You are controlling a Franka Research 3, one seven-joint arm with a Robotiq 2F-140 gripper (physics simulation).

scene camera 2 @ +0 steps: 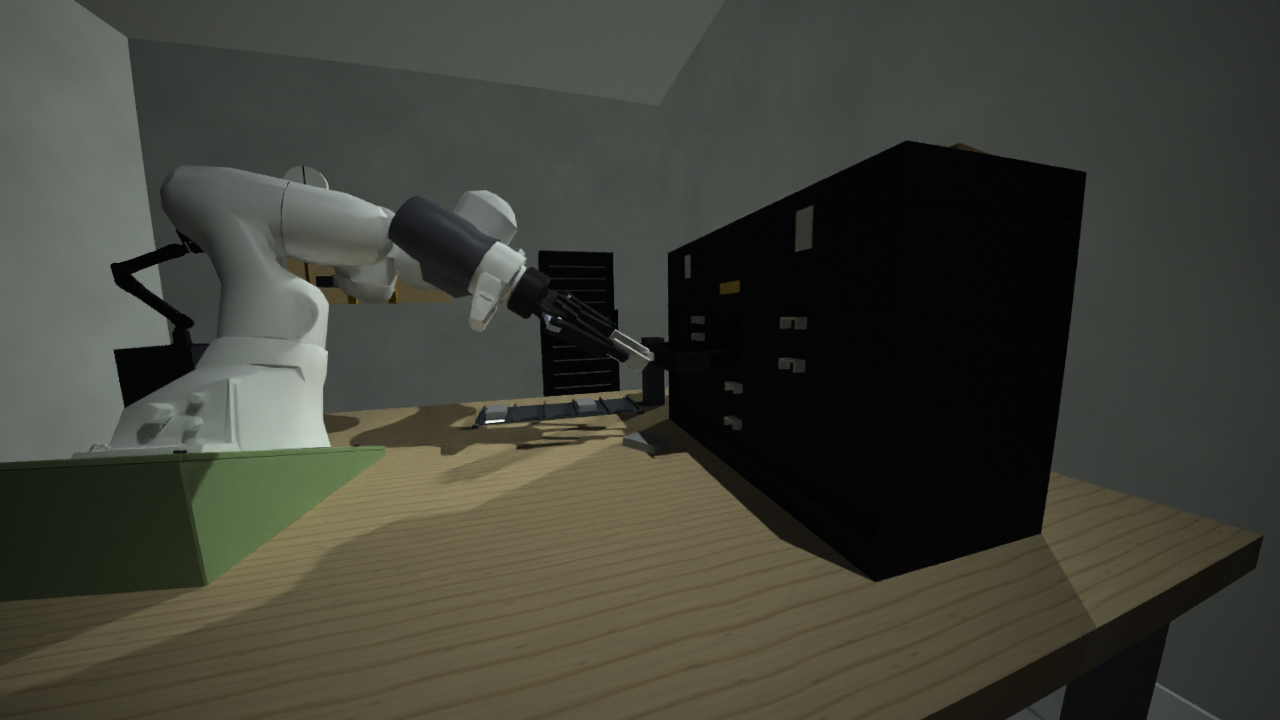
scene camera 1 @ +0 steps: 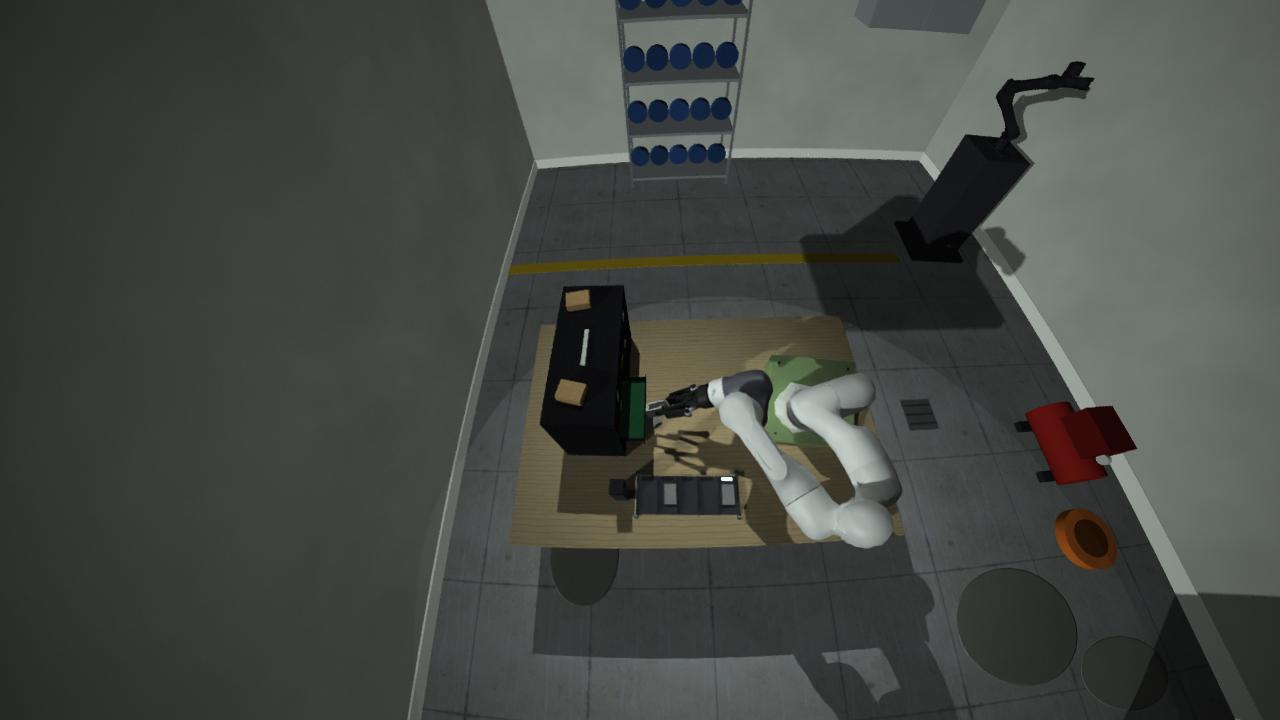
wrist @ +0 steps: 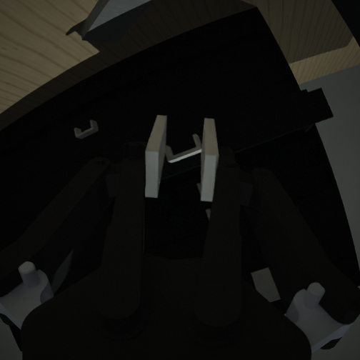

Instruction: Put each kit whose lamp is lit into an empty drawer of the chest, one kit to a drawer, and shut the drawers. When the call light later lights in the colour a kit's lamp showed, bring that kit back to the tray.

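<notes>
My gripper [scene camera 1: 654,408] [scene camera 2: 645,358] [wrist: 184,134] is shut on a pale drawer handle [wrist: 185,156] at the chest's front. That drawer [scene camera 1: 634,410] [scene camera 2: 691,360] stands partly out of the black chest [scene camera 1: 597,358] [scene camera 2: 966,358], and its inside looks green in scene camera 1. The dark tray [scene camera 1: 701,503] [scene camera 2: 556,412] holds two grey kits, one kit [scene camera 1: 670,493] [scene camera 2: 584,405] near its chest end and one kit [scene camera 1: 727,494] [scene camera 2: 494,412] at its far end, with a bright white strip beside it. A flat grey block [scene camera 2: 644,442] [wrist: 117,15] lies on the table near the chest. The drawer's contents are hidden.
A dark post with a box [scene camera 1: 618,488] [scene camera 2: 653,376] stands by the tray's chest end; no lit colour shows on it. Two tan blocks [scene camera 1: 577,300] [scene camera 1: 571,392] and a white bar [scene camera 1: 585,347] lie on the chest. Other handles [scene camera 2: 793,323] [wrist: 86,129] stick out of its front.
</notes>
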